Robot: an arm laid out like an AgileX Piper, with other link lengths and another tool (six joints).
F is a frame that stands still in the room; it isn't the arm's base.
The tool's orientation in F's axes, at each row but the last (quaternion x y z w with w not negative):
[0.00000 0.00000 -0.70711 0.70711]
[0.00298 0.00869 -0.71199 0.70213]
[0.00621 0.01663 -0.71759 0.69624]
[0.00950 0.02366 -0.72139 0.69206]
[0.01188 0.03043 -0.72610 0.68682]
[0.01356 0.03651 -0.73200 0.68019]
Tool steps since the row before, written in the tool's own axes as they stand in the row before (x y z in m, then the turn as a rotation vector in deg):
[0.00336 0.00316 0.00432 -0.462 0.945 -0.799]
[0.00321 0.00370 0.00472 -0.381 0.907 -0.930]
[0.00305 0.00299 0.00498 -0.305 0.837 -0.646]
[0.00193 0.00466 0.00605 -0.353 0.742 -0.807]
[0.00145 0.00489 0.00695 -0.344 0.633 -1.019]
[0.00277 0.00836 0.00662 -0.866 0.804 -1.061]
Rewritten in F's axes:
[0.00316 -0.00336 0.00432 0.945 0.462 -0.799]
[0.00369 -0.00334 0.00464 0.905 0.384 -0.931]
[0.00297 -0.00330 0.00483 0.837 0.301 -0.649]
[0.00469 -0.00240 0.00585 0.741 0.360 -0.805]
[0.00497 -0.00213 0.00671 0.626 0.370 -1.014]
[0.00832 -0.00383 0.00611 0.834 0.880 -1.026]

